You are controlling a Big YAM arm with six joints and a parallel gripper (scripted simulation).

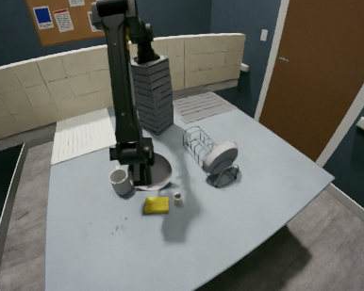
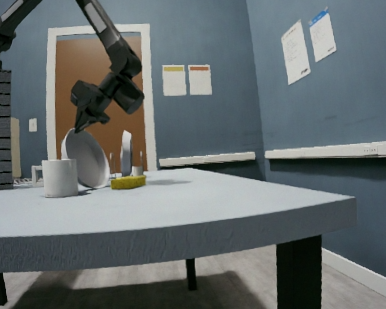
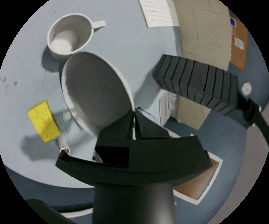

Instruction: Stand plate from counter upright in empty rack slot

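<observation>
My gripper is now 20 mm short of the white plate, 10 mm to the left of it and 90 mm above it. Round my hand: white draining mat 580 mm behind, 280 mm to the right, 170 mm below; then white mug 20 mm behind, 140 mm to the right, 130 mm below; then small white cup 170 mm ahead, 40 mm to the left, 160 mm below.
</observation>
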